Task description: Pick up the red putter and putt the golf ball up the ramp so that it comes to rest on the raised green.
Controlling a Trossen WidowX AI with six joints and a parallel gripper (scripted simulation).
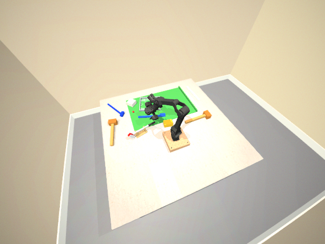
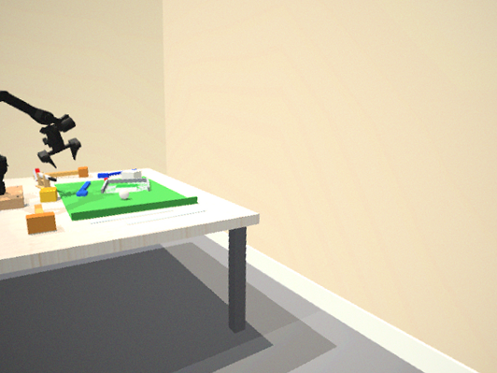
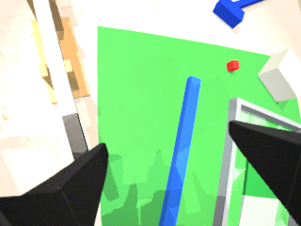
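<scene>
Right now the red putter is 100 mm behind my gripper tip, 90 mm to the left of it and 70 mm below it. Round my gripper tip: yellow block: 180 mm to the right, 100 mm below, 80 mm behind; then small wooden rack: 110 mm to the left, 100 mm behind, 90 mm below; then white block: 340 mm ahead, 130 mm to the left, 100 mm below.
</scene>
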